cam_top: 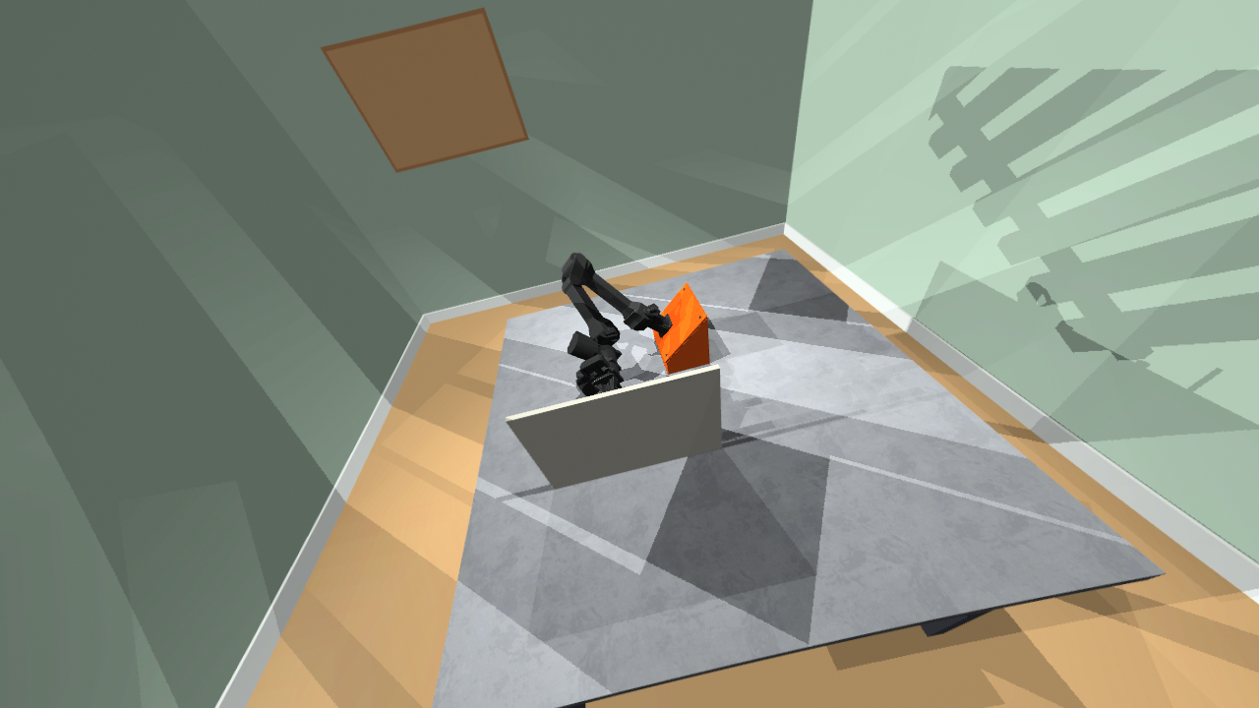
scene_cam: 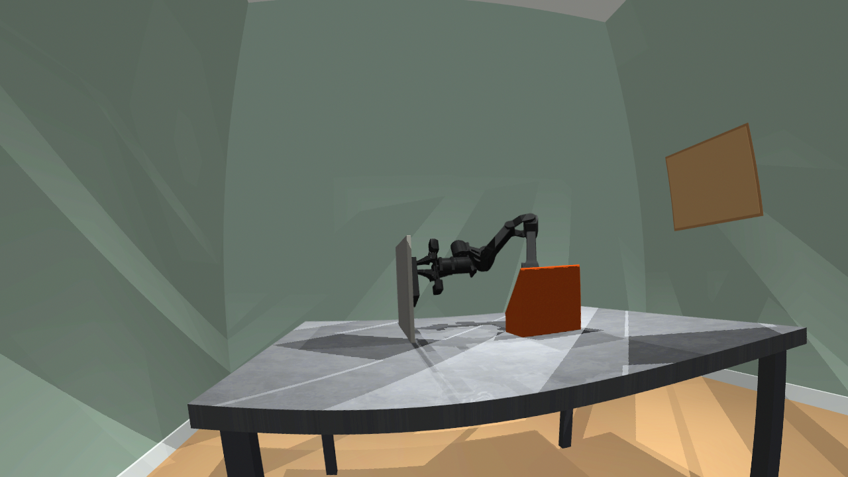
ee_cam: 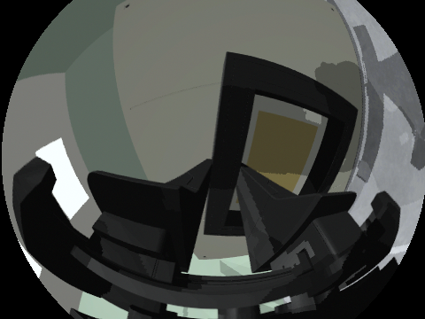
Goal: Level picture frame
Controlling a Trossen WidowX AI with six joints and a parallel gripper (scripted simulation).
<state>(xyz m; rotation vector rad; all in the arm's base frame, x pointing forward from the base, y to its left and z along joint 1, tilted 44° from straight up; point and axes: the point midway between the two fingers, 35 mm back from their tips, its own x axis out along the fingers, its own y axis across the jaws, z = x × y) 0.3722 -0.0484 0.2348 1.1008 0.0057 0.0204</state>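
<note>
The picture frame is 50 mm below my gripper tip, 20 mm to the left of it and 10 mm ahead of it. The rest, counted from my gripper tip: wall panel 70 mm below, 20 mm ahead, 10 mm to the left.
</note>
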